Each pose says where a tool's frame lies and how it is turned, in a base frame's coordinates. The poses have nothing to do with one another.
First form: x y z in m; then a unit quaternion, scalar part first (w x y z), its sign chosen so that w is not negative.
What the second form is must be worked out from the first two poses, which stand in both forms.
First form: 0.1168, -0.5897, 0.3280, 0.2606, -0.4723, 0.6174, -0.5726
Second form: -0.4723, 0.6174, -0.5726, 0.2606, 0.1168, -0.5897, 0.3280
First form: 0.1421, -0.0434, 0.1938, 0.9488, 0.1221, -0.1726, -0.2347
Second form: 0.1221, -0.1726, -0.2347, 0.9488, 0.1421, -0.0434, 0.1938
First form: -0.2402, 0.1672, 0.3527, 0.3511, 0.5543, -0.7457, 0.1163
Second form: 0.5543, -0.7457, 0.1163, 0.3511, -0.2402, 0.1672, 0.3527
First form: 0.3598, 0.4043, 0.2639, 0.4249, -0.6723, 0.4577, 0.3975
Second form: -0.6723, 0.4577, 0.3975, 0.4249, 0.3598, 0.4043, 0.2639
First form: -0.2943, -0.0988, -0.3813, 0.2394, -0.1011, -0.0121, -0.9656
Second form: -0.1011, -0.0121, -0.9656, 0.2394, -0.2943, -0.0988, -0.3813
